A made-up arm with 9 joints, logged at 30 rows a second.
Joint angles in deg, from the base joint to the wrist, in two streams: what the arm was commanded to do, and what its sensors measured. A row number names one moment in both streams.
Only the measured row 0 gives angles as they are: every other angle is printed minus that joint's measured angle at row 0.
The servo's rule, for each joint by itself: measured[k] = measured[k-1] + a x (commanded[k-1-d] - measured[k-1]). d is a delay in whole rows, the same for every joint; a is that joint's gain. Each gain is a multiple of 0.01, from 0.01 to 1. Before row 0 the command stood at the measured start. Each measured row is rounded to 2 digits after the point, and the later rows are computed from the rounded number. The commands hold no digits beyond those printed.
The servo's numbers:
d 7
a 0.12 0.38 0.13 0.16 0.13 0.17 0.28 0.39 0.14
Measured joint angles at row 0:
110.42 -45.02 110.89 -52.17 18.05 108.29 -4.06 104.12 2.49
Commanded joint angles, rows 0 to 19:
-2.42 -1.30 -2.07 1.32 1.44 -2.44 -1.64 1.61 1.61
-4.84 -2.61 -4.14 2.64 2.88 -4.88 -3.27 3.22 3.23
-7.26 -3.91 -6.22 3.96 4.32 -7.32 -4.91 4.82 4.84
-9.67 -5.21 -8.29 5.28 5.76 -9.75 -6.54 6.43 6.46
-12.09 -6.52 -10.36 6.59 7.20 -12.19 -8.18 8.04 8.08
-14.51 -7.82 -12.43 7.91 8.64 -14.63 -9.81 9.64 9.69
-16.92 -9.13 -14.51 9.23 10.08 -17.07 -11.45 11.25 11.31
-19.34 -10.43 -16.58 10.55 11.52 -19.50 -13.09 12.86 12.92
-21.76 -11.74 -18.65 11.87 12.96 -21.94 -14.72 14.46 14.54
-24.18 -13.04 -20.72 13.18 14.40 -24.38 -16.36 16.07 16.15
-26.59 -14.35 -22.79 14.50 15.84 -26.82 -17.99 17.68 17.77
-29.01 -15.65 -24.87 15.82 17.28 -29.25 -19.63 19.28 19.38
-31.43 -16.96 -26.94 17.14 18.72 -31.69 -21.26 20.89 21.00
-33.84 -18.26 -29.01 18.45 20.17 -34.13 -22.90 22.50 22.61
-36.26 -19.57 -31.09 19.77 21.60 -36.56 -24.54 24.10 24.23
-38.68 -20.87 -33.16 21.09 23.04 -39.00 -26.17 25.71 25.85
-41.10 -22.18 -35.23 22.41 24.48 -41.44 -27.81 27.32 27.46
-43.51 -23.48 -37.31 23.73 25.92 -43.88 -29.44 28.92 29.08
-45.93 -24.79 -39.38 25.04 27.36 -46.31 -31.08 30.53 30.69
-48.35 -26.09 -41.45 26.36 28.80 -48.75 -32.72 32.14 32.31
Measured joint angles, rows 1 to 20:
0.00 0.00 0.00 0.00 0.00 0.00 0.00 0.00 0.00
0.00 0.00 0.00 0.00 0.00 0.00 0.00 0.00 0.00
0.00 0.00 0.00 0.00 0.00 0.00 0.00 0.00 0.00
0.00 0.00 0.00 0.00 0.00 0.00 0.00 0.00 0.00
0.00 0.00 0.00 0.00 0.00 0.00 0.00 0.00 0.00
0.00 0.00 0.00 0.00 0.00 0.00 0.00 0.00 0.00
0.00 0.00 0.00 0.00 0.00 0.00 0.00 0.00 0.00
-0.29 -0.49 -0.27 0.21 0.19 -0.41 -0.46 0.63 0.23
-0.84 -1.30 -0.77 0.60 0.54 -1.17 -1.25 1.64 0.65
-1.61 -2.29 -1.48 1.14 1.03 -2.22 -2.27 2.88 1.24
-2.58 -3.40 -2.37 1.80 1.64 -3.50 -3.47 4.26 1.97
-3.72 -4.59 -3.41 2.57 2.36 -4.98 -4.79 5.73 2.83
-5.01 -5.82 -4.58 3.42 3.18 -6.62 -6.20 7.25 3.79
-6.44 -7.08 -5.87 4.35 4.08 -8.40 -7.67 8.81 4.84
-7.99 -8.35 -7.26 5.34 5.05 -10.29 -9.19 10.39 5.97
-9.64 -9.64 -8.74 6.38 6.08 -12.27 -10.74 11.98 7.17
-11.38 -10.93 -10.30 7.47 7.16 -14.33 -12.31 13.58 8.43
-13.21 -12.23 -11.92 8.59 8.29 -16.45 -13.90 15.18 9.74
-15.11 -13.53 -13.60 9.75 9.46 -18.63 -15.50 16.78 11.09
-17.07 -14.83 -15.33 10.93 10.66 -20.85 -17.11 18.38 12.48

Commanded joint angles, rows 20 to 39:
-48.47 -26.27 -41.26 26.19 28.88 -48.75 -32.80 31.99 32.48
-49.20 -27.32 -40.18 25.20 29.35 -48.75 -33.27 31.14 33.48
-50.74 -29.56 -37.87 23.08 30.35 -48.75 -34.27 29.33 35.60
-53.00 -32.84 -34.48 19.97 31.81 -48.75 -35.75 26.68 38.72
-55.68 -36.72 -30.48 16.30 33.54 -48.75 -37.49 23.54 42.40
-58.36 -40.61 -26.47 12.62 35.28 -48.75 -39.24 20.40 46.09
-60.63 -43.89 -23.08 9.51 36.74 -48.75 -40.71 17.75 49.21
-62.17 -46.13 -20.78 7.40 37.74 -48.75 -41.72 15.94 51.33
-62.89 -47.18 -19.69 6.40 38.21 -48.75 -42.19 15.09 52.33
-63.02 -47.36 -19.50 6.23 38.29 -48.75 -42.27 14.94 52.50
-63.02 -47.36 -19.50 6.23 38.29 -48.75 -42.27 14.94 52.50
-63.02 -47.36 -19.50 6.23 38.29 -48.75 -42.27 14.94 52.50
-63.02 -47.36 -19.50 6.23 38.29 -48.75 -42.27 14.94 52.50
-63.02 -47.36 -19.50 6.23 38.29 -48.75 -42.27 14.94 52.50
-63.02 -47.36 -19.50 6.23 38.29 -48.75 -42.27 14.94 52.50
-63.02 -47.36 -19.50 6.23 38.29 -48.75 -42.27 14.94 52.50
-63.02 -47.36 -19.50 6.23 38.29 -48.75 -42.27 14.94 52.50
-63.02 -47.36 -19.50 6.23 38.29 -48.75 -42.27 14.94 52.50
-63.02 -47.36 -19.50 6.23 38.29 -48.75 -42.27 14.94 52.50
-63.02 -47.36 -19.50 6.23 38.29 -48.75 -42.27 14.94 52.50
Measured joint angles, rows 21 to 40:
-19.08 -16.13 -17.11 12.13 11.90 -23.11 -18.73 19.99 13.90
-21.14 -17.44 -18.93 13.35 13.16 -25.40 -20.36 21.59 15.35
-23.24 -18.74 -20.78 14.59 14.44 -27.71 -21.99 23.20 16.82
-25.38 -20.05 -22.66 15.84 15.75 -30.04 -23.62 24.81 18.31
-27.56 -21.35 -24.56 17.10 17.07 -32.39 -25.25 26.41 19.82
-29.76 -22.66 -26.49 18.37 18.41 -34.76 -26.88 28.02 21.34
-31.99 -23.96 -28.43 19.65 19.76 -37.14 -28.52 29.63 22.88
-33.97 -24.84 -30.10 20.70 20.95 -39.11 -29.72 30.55 24.22
-35.80 -25.78 -31.41 21.42 22.04 -40.75 -30.71 30.78 25.52
-37.59 -27.22 -32.25 21.69 23.12 -42.11 -31.71 30.21 26.93
-39.44 -29.36 -32.54 21.41 24.25 -43.24 -32.84 28.83 28.58
-41.39 -32.16 -32.27 20.59 25.46 -44.18 -34.14 26.77 30.51
-43.43 -35.37 -31.52 19.31 26.74 -44.96 -35.57 24.29 32.69
-45.49 -38.61 -30.42 17.74 28.04 -45.60 -37.01 21.74 35.00
-47.49 -41.47 -29.17 16.09 29.30 -46.14 -38.33 19.48 37.29
-49.34 -43.64 -27.94 14.54 30.46 -46.58 -39.41 17.77 39.40
-50.98 -45.05 -26.84 13.21 31.48 -46.95 -40.21 16.67 41.23
-52.42 -45.93 -25.89 12.09 32.37 -47.26 -40.79 16.00 42.81
-53.69 -46.47 -25.06 11.15 33.14 -47.51 -41.20 15.59 44.17
-54.81 -46.81 -24.34 10.36 33.81 -47.72 -41.50 15.34 45.34

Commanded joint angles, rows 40 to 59:
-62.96 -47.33 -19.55 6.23 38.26 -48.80 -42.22 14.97 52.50
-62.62 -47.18 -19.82 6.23 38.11 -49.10 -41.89 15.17 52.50
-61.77 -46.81 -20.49 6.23 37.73 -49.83 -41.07 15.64 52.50
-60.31 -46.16 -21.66 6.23 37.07 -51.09 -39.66 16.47 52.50
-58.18 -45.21 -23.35 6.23 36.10 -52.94 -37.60 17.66 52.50
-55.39 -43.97 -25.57 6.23 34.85 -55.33 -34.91 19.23 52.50
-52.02 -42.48 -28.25 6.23 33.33 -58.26 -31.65 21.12 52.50
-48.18 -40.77 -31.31 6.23 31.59 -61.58 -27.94 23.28 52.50
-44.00 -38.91 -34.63 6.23 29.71 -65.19 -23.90 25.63 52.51
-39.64 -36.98 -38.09 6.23 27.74 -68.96 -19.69 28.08 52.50
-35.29 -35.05 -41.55 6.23 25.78 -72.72 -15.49 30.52 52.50
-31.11 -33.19 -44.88 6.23 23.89 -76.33 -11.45 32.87 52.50
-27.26 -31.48 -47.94 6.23 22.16 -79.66 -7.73 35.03 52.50
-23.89 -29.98 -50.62 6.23 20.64 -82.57 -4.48 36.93 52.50
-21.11 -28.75 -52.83 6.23 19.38 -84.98 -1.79 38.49 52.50
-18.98 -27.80 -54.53 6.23 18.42 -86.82 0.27 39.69 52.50
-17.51 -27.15 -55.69 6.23 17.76 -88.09 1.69 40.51 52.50
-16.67 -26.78 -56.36 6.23 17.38 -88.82 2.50 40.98 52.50
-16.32 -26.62 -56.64 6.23 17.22 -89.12 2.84 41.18 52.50
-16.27 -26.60 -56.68 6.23 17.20 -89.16 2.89 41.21 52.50
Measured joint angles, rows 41 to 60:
-55.80 -47.02 -23.71 9.70 34.39 -47.90 -41.72 15.18 46.34
-56.67 -47.15 -23.16 9.14 34.90 -48.04 -41.87 15.09 47.20
-57.43 -47.23 -22.68 8.67 35.34 -48.16 -41.98 15.03 47.94
-58.10 -47.28 -22.27 8.28 35.72 -48.26 -42.06 14.99 48.58
-58.69 -47.31 -21.91 7.95 36.05 -48.34 -42.12 14.97 49.13
-59.21 -47.33 -21.60 7.67 36.34 -48.41 -42.16 14.96 49.60
-59.67 -47.34 -21.33 7.44 36.59 -48.47 -42.19 14.95 50.01
-60.06 -47.34 -21.10 7.25 36.81 -48.53 -42.20 14.96 50.36
-60.37 -47.28 -20.93 7.09 36.98 -48.63 -42.11 15.04 50.66
-60.54 -47.10 -20.87 6.95 37.08 -48.83 -41.82 15.27 50.92
-60.51 -46.74 -20.97 6.83 37.08 -49.21 -41.22 15.74 51.14
-60.23 -46.16 -21.28 6.73 36.95 -49.84 -40.21 16.49 51.33
-59.65 -45.33 -21.84 6.65 36.68 -50.77 -38.73 17.56 51.49
-58.73 -44.25 -22.67 6.58 36.24 -52.04 -36.75 18.95 51.63
-57.46 -42.93 -23.79 6.52 35.64 -53.66 -34.28 20.64 51.75
-55.84 -41.40 -25.20 6.47 34.87 -55.62 -31.37 22.59 51.86
-53.90 -39.72 -26.88 6.43 33.94 -57.89 -28.10 24.73 51.95
-51.67 -37.95 -28.79 6.40 32.88 -60.41 -24.57 26.99 52.03
-49.20 -36.14 -30.88 6.37 31.71 -63.12 -20.90 29.28 52.10
-46.57 -34.37 -33.10 6.35 30.47 -65.93 -17.21 31.52 52.16

